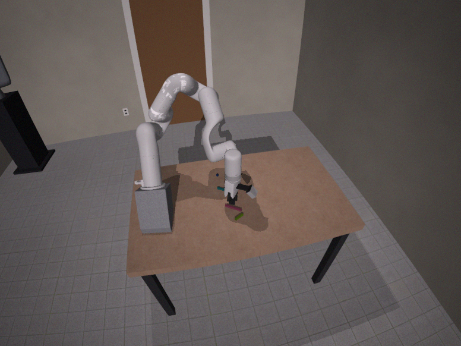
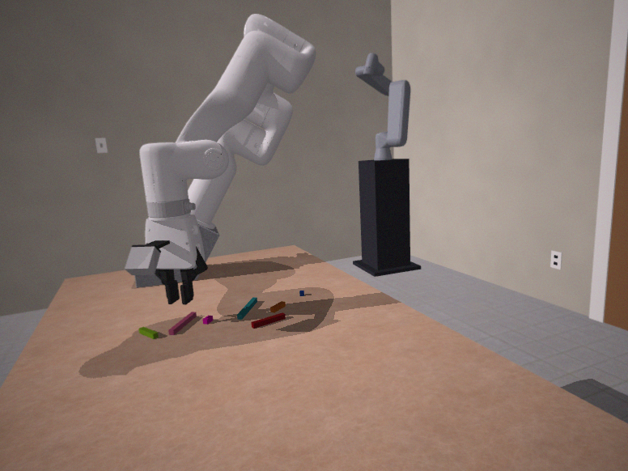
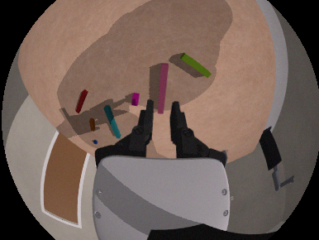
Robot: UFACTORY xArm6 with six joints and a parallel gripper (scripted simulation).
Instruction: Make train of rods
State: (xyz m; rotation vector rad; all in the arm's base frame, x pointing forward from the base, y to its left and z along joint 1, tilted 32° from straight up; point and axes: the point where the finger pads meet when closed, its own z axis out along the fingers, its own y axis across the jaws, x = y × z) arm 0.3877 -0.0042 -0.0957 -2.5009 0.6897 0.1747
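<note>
Now: the pink rod 60 mm below my hand. From my hand the other things lie so: lime rod: 20 mm ahead, 60 mm to the right, 60 mm below; then magenta rod: 10 mm ahead, 50 mm to the left, 60 mm below; then turquoise rod: 20 mm behind, 130 mm to the left, 60 mm below.
</note>
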